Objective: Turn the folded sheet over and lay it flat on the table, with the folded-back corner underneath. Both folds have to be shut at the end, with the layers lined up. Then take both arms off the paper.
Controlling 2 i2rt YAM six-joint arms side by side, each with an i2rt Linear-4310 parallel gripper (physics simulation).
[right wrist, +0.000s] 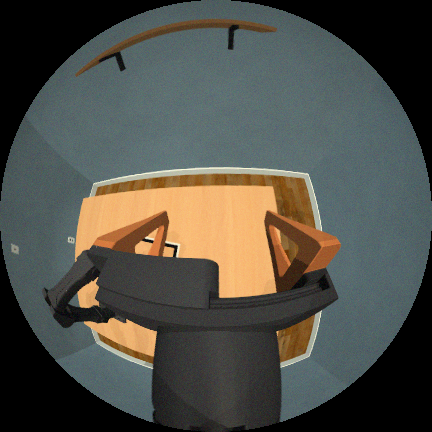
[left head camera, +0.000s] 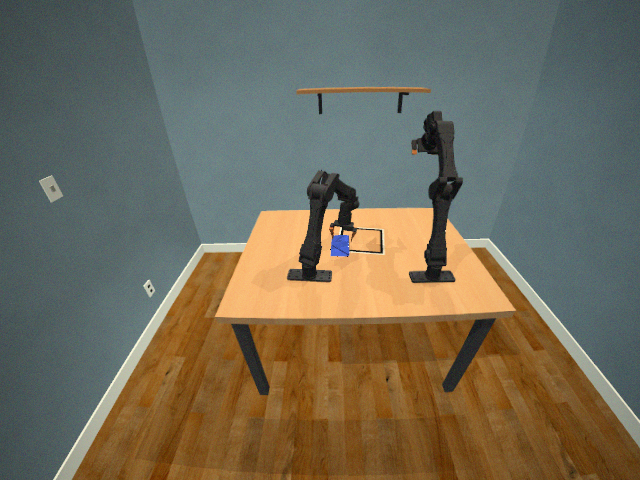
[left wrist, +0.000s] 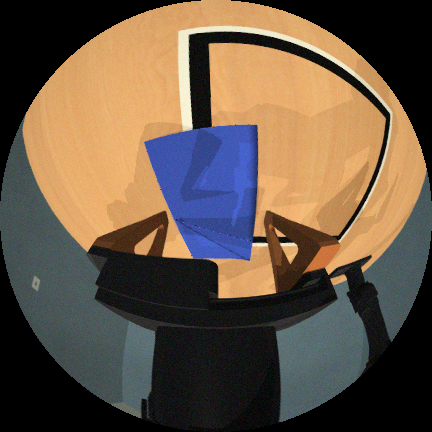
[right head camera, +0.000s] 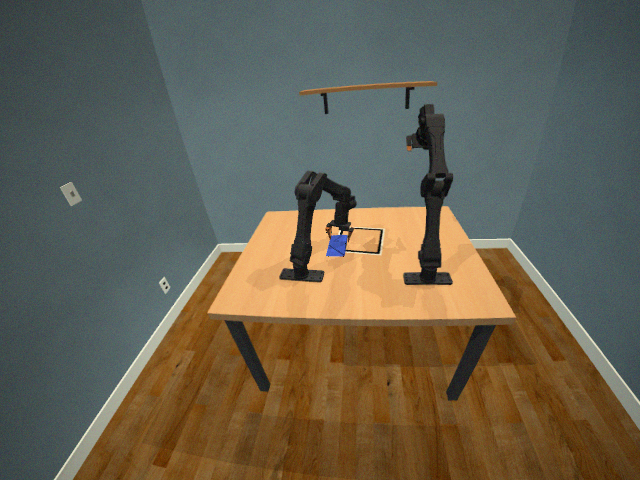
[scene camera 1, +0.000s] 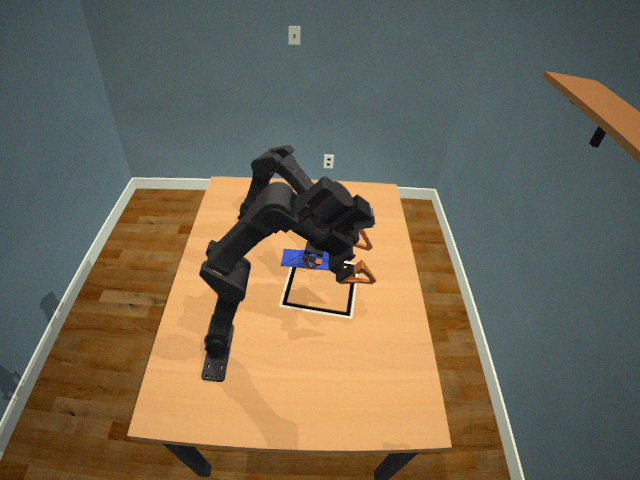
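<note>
The folded blue sheet (left head camera: 340,246) (right head camera: 337,246) (scene camera 1: 292,257) (left wrist: 220,170) lies at the left side of the outlined square. A thin diagonal line crosses its upper face, near its lower end in the left wrist view. I cannot tell whether all layers are fully shut. My left gripper (left head camera: 342,237) (right head camera: 339,238) (scene camera 1: 312,262) (left wrist: 215,215) is open and points down over the sheet's far part, holding nothing. The sheet shows between and beyond its fingers; contact cannot be told. My right gripper (left head camera: 414,151) (right head camera: 408,148) (scene camera 1: 372,264) (right wrist: 216,215) is open, empty and raised high above the table.
A black and white square outline (left head camera: 382,241) (right head camera: 381,241) (scene camera 1: 317,311) (left wrist: 200,85) (right wrist: 176,250) lies on the table (left head camera: 361,299) (right head camera: 361,299) (scene camera 1: 310,403), partly under the sheet. A wooden shelf (left head camera: 362,90) (right head camera: 368,87) (right wrist: 200,23) is on the wall behind.
</note>
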